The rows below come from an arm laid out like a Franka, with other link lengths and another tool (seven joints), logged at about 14 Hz.
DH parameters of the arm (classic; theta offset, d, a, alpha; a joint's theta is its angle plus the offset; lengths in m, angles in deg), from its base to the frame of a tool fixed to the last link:
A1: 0 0.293 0 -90
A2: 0 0 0 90
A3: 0 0.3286 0.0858 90
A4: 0 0 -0.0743 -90
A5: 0 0.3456 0 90
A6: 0 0 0.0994 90
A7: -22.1 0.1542 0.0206 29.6
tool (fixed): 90 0.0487 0 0
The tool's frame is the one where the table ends.
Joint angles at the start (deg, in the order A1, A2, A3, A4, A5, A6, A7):
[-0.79 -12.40 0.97 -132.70 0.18 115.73 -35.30]
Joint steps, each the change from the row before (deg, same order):
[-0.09 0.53 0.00 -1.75 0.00 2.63 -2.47]
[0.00 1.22 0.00 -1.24 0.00 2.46 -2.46]
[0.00 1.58 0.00 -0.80 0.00 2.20 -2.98]
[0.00 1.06 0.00 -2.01 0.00 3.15 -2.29]
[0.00 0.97 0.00 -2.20 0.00 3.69 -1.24]
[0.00 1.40 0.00 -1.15 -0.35 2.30 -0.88]
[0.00 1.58 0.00 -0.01 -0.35 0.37 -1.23]
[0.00 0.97 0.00 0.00 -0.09 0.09 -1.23]
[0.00 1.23 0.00 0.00 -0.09 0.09 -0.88]
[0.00 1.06 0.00 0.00 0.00 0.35 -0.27]
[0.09 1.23 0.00 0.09 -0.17 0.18 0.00]
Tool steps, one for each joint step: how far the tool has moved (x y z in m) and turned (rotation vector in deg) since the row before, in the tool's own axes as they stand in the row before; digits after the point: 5 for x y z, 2 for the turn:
[0.00656 0.00122 0.01115 -1.01 0.29 -2.16]
[0.00837 -0.00027 0.01176 -1.20 -0.01 -2.14]
[0.00899 -0.00045 0.01118 -1.52 -0.17 -2.56]
[0.00747 0.00130 0.01596 -1.09 0.07 -2.01]
[0.00735 0.00093 0.01553 -0.43 0.48 -1.17]
[0.00699 0.00101 0.01315 -0.82 -0.15 -0.81]
[0.00527 0.00096 0.00988 -1.27 -1.07 -0.98]
[0.00275 0.00071 0.00647 -0.92 -0.82 -0.97]
[0.00360 0.00059 0.00817 -0.80 -1.08 -0.64]
[0.00382 -0.00011 0.00617 -0.30 -0.69 -0.16]
[0.00407 -0.00053 0.00713 -0.44 -0.89 -0.01]

